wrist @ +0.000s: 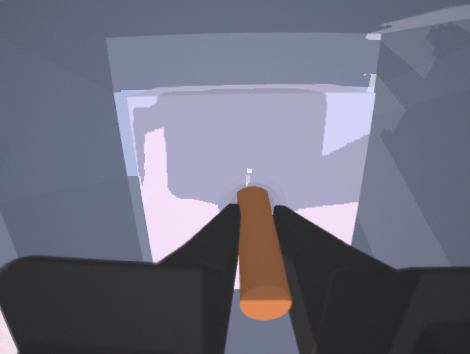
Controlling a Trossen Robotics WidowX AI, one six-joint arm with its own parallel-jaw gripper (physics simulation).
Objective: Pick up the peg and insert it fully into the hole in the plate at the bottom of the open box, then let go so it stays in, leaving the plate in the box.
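Places are measured from the arm's base along level axes (x back, y left, z down), in centimetres.
Pixels of known places: gripper, fingertip midpoint: (pixel 255 215).
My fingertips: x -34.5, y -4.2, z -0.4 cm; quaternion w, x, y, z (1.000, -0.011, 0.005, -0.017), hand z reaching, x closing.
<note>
For each thing: its top centre in the pictures, then the offset to it from my fingertips.
- orange-brown round peg at its top centre: (pixel 268 298) dz -4.1, dx +0.0, dy +0.2 cm
- pale plate at its top centre: (pixel 252 209) dz +0.3, dx -0.1, dy -0.1 cm
- box at its top centre: (pixel 262 273) dz -3.4, dx -0.1, dy -0.1 cm
The orange-brown round peg (pixel 260 245) stands lengthwise between the fingers, its near end face towards the camera and its far end pointing down at the plate. My gripper (pixel 255 215) is shut on the peg, inside the open box. The pale plate (pixel 240 130) lies at the bottom of the box (pixel 240 55). The hole, with a faint round rim, is around the peg's far end and mostly hidden behind it. I cannot tell whether the peg's tip is above the hole or in its mouth.
Grey-blue box walls rise on the left (pixel 60 125) and right (pixel 430 165) of the gripper, and across the far side. A narrow gap shows between the plate's left edge and the box wall. Shadows and bright patches cross the plate.
</note>
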